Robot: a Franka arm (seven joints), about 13 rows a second.
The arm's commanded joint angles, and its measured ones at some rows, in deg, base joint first. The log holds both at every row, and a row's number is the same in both.
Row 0, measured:
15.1, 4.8, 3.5, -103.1, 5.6, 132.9, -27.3
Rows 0 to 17, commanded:
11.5, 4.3, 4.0, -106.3, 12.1, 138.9, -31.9
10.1, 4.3, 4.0, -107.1, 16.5, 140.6, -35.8
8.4, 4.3, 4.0, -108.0, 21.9, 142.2, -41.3
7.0, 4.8, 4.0, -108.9, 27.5, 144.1, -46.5
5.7, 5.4, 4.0, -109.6, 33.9, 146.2, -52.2
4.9, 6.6, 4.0, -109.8, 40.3, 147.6, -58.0
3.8, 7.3, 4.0, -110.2, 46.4, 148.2, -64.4
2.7, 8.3, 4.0, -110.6, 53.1, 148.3, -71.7
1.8, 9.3, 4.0, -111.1, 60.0, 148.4, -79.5
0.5, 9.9, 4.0, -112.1, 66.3, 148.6, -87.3
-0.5, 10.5, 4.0, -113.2, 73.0, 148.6, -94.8
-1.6, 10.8, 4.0, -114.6, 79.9, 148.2, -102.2
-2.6, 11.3, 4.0, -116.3, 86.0, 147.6, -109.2
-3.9, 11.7, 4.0, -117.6, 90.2, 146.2, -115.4
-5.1, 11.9, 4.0, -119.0, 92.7, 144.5, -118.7
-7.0, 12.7, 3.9, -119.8, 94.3, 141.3, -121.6
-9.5, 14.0, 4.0, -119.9, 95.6, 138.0, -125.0
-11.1, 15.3, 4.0, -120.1, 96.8, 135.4, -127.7
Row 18, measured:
-7.2, 13.9, 3.2, -119.5, 93.8, 140.1, -122.3
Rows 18 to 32, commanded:
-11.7, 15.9, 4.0, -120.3, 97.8, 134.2, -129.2
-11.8, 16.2, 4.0, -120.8, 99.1, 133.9, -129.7
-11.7, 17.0, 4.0, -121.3, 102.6, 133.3, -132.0
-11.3, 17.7, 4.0, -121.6, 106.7, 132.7, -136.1
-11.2, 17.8, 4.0, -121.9, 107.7, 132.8, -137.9
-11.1, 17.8, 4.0, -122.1, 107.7, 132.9, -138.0
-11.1, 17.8, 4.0, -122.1, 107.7, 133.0, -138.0
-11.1, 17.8, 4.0, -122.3, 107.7, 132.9, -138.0
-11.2, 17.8, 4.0, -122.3, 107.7, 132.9, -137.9
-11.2, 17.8, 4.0, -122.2, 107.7, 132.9, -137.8
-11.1, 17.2, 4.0, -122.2, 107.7, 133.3, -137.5
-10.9, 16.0, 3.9, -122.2, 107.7, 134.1, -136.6
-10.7, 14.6, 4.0, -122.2, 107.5, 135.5, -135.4
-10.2, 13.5, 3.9, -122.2, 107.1, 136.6, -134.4
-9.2, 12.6, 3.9, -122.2, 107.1, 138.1, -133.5
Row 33, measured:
-10.6, 15.7, 3.7, -121.3, 105.9, 135.1, -135.5
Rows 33 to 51, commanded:
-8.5, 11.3, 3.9, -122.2, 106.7, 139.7, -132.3
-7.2, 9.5, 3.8, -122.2, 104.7, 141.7, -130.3
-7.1, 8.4, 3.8, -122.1, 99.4, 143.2, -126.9
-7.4, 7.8, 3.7, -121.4, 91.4, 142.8, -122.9
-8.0, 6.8, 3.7, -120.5, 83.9, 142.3, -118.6
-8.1, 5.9, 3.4, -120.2, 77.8, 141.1, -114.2
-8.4, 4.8, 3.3, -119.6, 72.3, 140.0, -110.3
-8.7, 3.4, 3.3, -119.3, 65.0, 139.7, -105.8
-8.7, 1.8, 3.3, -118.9, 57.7, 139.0, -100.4
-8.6, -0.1, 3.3, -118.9, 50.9, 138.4, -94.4
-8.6, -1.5, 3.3, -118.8, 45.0, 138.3, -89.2
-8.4, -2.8, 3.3, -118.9, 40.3, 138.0, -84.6
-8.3, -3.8, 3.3, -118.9, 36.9, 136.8, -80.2
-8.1, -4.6, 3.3, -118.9, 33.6, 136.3, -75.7
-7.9, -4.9, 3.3, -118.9, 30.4, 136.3, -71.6
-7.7, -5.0, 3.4, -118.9, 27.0, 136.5, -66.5
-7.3, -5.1, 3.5, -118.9, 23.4, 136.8, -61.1
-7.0, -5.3, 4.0, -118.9, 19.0, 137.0, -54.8
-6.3, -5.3, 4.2, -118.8, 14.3, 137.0, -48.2
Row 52, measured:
-6.9, -4.4, 3.4, -118.3, 20.7, 137.1, -58.0
